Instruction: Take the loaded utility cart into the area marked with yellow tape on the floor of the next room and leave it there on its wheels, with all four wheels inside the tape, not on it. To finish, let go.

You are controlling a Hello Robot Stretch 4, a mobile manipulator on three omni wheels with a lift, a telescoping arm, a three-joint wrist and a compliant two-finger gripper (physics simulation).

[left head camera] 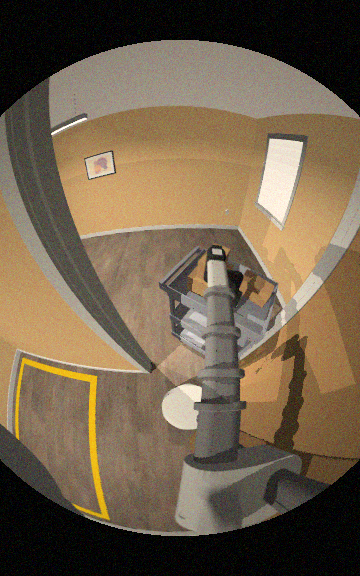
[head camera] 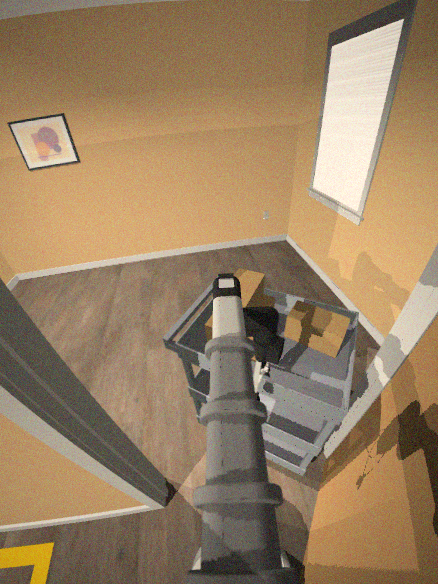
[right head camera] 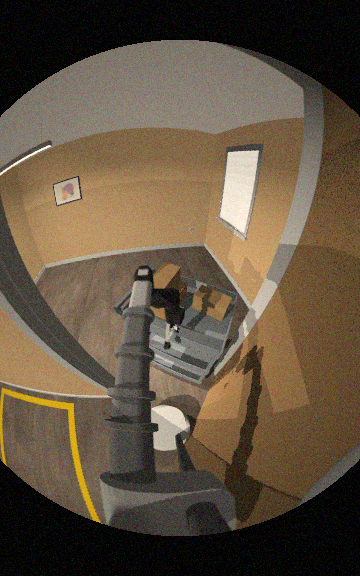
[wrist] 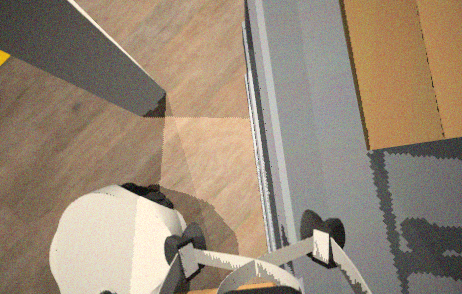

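Seen in the pictures: gripper, fingertip midpoint: (head camera: 259,388) (right head camera: 171,339) (wrist: 252,234); robot's base, link origin: (left head camera: 186,405) (right head camera: 164,426).
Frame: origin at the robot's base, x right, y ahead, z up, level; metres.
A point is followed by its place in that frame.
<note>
The grey utility cart (head camera: 312,392) @(z 0.766, x 0.271, y 0.485 m) (left head camera: 172,302) @(z 0.669, x -0.176, y 0.669 m) (right head camera: 210,345) @(z 0.766, x 0.299, y 0.457 m) (wrist: 300,125) @(z 0.766, x 0.036, y 0.579 m) stands upright on the wooden floor, ahead of my base. Cardboard boxes (head camera: 252,282) (right head camera: 215,304) (wrist: 395,75) lie on its top shelf. My gripper (head camera: 266,378) (right head camera: 171,336) @(z 0.827, x 0.087, y 0.477 m) (wrist: 252,234) @(z 0.827, x 0.087, y 0.477 m) is open at the cart's near side. In the wrist view one fingertip is over the floor side and the other over the cart, with its edge passing between them. I see no grip on it. The wheels are hidden. The yellow tape (head camera: 20,556) @(z -0.027, x -1.079, y 0.052 m) (left head camera: 93,425) @(z -0.027, x -0.850, y -0.433 m) (wrist: 3,57) @(z -0.027, x -0.916, y -0.037 m) marks a rectangle at the left.
A dark wall end (head camera: 100,425) @(z 0.868, x -0.373, y 0.356 m) (left head camera: 55,225) @(z 1.420, x -0.371, y 0.331 m) (wrist: 90,65) @(z 0.438, x -0.372, y 0.349 m) stands left of the cart, between it and the taped area. A white door frame (head camera: 400,345) @(z 0.959, x 0.509, y 0.509 m) is close at the cart's right. My round white base (left head camera: 182,407) @(z 0.187, x -0.035, y -0.008 m) (right head camera: 170,427) @(z 0.187, x 0.052, y 0.003 m) (wrist: 100,235) @(z 0.187, x -0.064, y 0.009 m) is below the arm.
</note>
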